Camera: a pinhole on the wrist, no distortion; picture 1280 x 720 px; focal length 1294.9 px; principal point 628.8 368.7 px. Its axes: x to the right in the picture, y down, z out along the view. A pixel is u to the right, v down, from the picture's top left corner.
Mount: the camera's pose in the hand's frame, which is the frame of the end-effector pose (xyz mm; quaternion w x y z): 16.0 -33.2 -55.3 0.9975 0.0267 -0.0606 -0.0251
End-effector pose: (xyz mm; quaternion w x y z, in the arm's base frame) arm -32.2 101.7 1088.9 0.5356 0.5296 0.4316 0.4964
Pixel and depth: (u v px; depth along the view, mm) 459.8 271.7 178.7
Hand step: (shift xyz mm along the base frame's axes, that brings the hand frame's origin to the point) 116.9 -42.8 -48.1
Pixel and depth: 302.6 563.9 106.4
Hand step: 45.8 -28.1 -19.3
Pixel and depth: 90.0 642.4 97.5
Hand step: 33.6 -39.2 -15.0
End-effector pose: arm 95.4 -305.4 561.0 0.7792 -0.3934 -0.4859 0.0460
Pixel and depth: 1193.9 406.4 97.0
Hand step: -24.0 21.4 68.1
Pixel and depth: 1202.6 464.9 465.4
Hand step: -267.0 298.1 235.3
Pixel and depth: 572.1 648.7 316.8
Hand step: -218.2 146.9 19.9
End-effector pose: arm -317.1 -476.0 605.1 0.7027 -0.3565 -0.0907 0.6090
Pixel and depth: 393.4 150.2 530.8
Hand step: -177.2 39.9 465.0
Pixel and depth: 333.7 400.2 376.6
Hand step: -170.5 14.7 283.5
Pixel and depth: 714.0 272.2 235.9
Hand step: -50.2 71.4 169.1
